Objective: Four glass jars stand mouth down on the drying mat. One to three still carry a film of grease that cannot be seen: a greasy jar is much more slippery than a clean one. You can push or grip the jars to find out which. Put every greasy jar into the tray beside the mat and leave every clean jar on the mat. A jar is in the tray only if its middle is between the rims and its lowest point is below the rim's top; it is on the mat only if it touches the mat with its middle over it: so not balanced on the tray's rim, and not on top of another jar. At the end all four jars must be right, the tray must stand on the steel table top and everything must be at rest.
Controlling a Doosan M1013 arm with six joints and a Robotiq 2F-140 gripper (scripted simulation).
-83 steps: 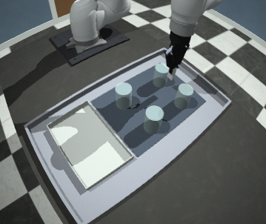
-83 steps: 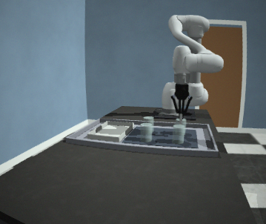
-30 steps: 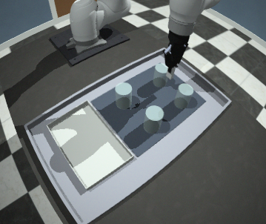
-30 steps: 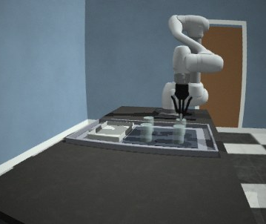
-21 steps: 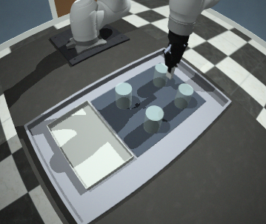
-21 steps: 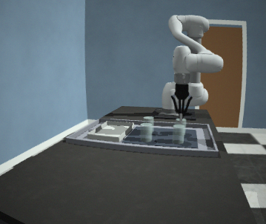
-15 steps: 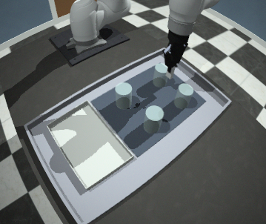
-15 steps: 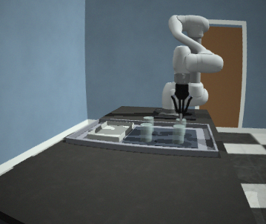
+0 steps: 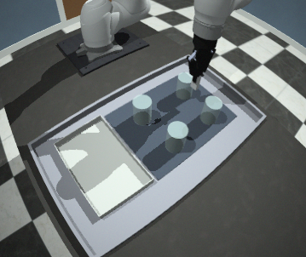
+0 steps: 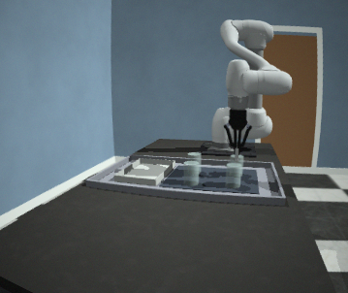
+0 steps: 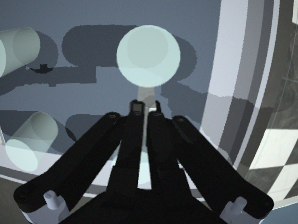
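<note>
The steel table top lies 6 cm ahead of my hand, 20 cm to the right of it and 11 cm below it. Round my hand: tray 7 cm ahead, 42 cm to the right, 10 cm below; then drying mat 3 cm ahead, 10 cm to the right, 11 cm below.
</note>
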